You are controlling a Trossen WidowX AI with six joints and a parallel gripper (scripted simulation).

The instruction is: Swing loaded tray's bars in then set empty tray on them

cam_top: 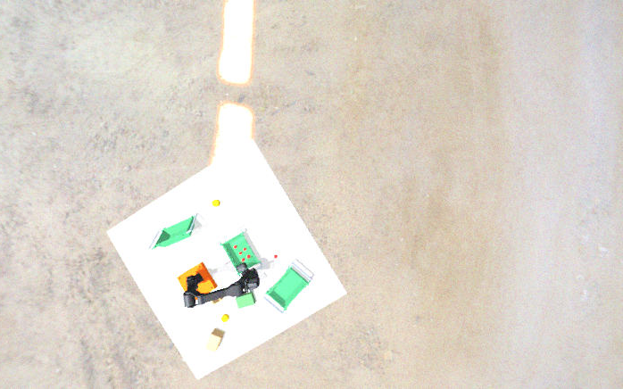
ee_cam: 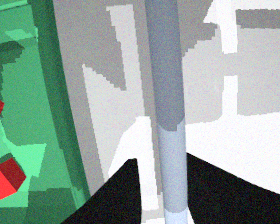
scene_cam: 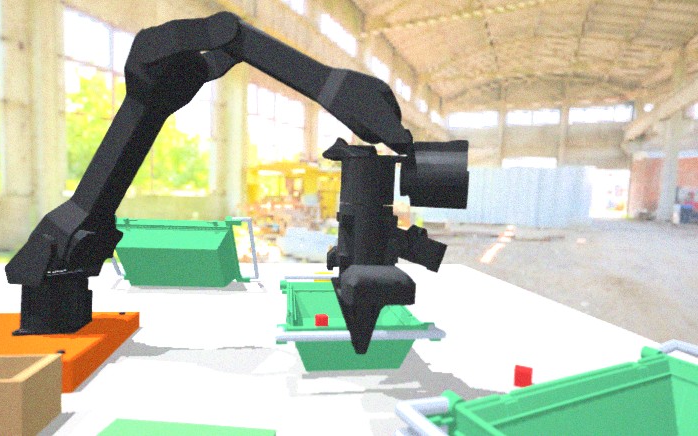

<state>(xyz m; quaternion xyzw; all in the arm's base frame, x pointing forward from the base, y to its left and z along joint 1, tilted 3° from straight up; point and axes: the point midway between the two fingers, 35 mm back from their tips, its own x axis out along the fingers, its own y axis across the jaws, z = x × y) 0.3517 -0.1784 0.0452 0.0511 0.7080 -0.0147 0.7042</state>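
My gripper tip is now 26 cm past the green tray, 54 cm to the right of it and 3 cm below it. From my gripper tip the other things lie so: green block: 16 cm behind, 15 cm to the right, 2 cm below.
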